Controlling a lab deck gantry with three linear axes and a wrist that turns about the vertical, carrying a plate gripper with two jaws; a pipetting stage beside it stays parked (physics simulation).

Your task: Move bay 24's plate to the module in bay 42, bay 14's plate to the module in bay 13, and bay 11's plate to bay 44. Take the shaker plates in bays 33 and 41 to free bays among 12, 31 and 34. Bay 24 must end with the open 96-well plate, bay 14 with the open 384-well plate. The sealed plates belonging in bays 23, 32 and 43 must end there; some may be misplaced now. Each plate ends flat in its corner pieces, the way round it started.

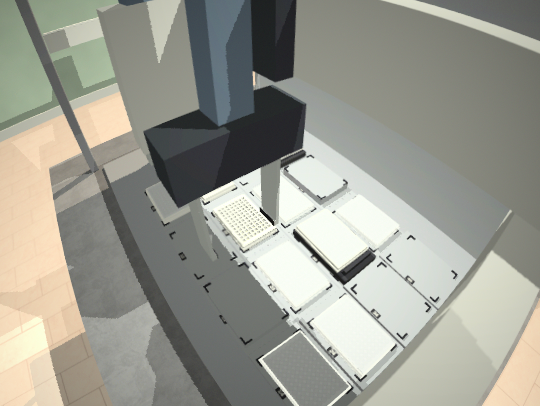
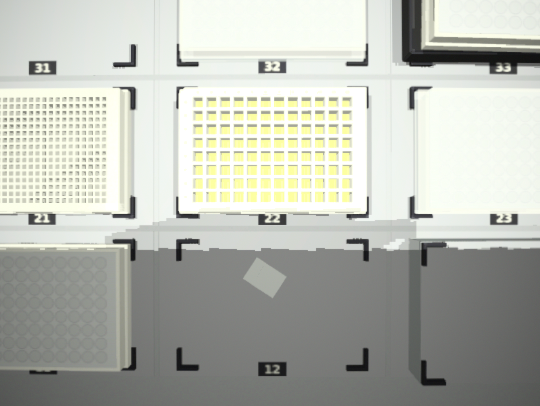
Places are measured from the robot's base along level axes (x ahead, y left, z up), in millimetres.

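Pixels of known places: gripper, fingertip midpoint: [image 1: 240, 233]; robot's base, link origin: [image 1: 146, 192].
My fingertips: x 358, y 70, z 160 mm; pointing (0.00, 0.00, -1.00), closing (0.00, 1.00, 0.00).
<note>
Ahead of a thing's pixels: the offset from my fingertips to its top centre. "*": to the spot under its first point.
My gripper [image 1: 244, 240] is open and empty, its jaws low on either side of bay 22. The open 96-well plate @(dx -130, dy +80, dz -146 mm) [image 1: 243, 220] [image 2: 272, 150] lies in bay 22. The open 384-well plate @(dx -294, dy +80, dz -146 mm) [image 2: 55, 150] lies in bay 21. Bay 11's plate @(dx -294, dy -27, dz -146 mm) [image 1: 167, 200] [image 2: 55, 310] is in shadow, as is bay 14's plate @(dx +198, dy -27, dz -131 mm) [image 1: 305, 370]. Bay 24's plate @(dx +198, dy +80, dz -131 mm) [image 1: 352, 335] lies flat. Plates lie in bay 23 @(* dx +42, dy +75, dz -146 mm) [image 1: 292, 275] [image 2: 480, 150], bay 32 @(* dx -84, dy +193, dz -146 mm) [image 1: 297, 207] [image 2: 272, 25] and bay 43 @(* dx +41, dy +290, dz -143 mm) [image 1: 367, 220]. The shaker plate @(dx +30, dy +185, dz -124 mm) [image 1: 332, 237] [image 2: 490, 15] sits in bay 33. Bay 41 is hidden.
The bay 13 module @(dx +34, dy -27, dz -138 mm) [image 1: 245, 300] [image 2: 470, 310] and the bay 42 module @(* dx -134, dy +294, dz -141 mm) [image 1: 315, 175] are bare. Bay 12 @(* dx -148, dy -51, dz -160 mm) [image 1: 187, 245] [image 2: 320, 310], bay 34 @(* dx +199, dy +199, dz -146 mm) [image 1: 395, 295] and bay 44 @(* dx +201, dy +303, dz -146 mm) [image 1: 425, 265] hold no plate. Part of bay 31 @(* dx -278, dy +168, dz -160 mm) [image 2: 65, 30] shows bare.
</note>
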